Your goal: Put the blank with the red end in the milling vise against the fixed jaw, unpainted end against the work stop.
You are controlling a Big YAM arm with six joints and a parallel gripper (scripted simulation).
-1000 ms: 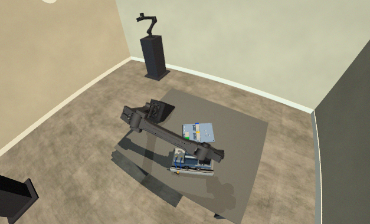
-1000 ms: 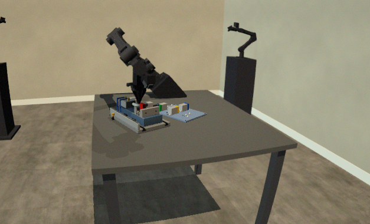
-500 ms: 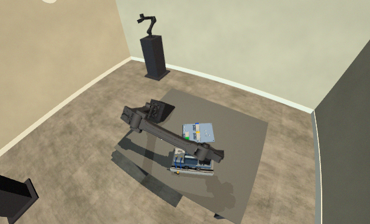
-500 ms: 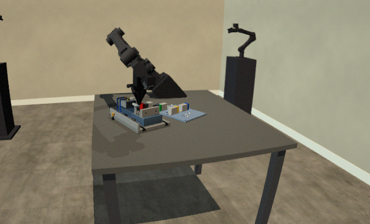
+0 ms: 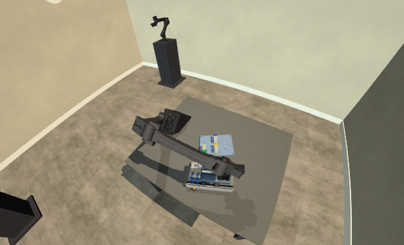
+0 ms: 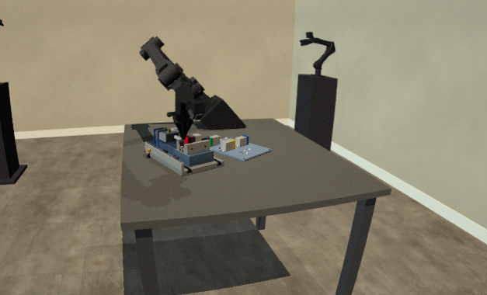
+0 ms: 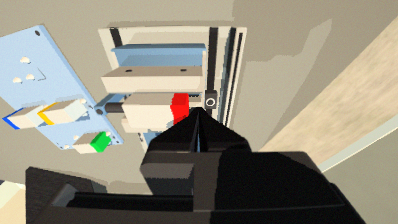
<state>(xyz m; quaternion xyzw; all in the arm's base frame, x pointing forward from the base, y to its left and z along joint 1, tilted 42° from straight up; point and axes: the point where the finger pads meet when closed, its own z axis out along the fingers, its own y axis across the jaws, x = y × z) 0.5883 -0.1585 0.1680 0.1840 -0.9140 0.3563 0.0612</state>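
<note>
The grey bar with red end is 20 mm behind my hand, 40 mm to the left of it and 20 mm below it. From my hand the other things lie so: fixed jaw: 50 mm to the left, 40 mm below; moving jaw: 50 mm behind, 30 mm to the left, 40 mm below; work stop rod: 40 mm behind, 80 mm to the left, 30 mm below.
</note>
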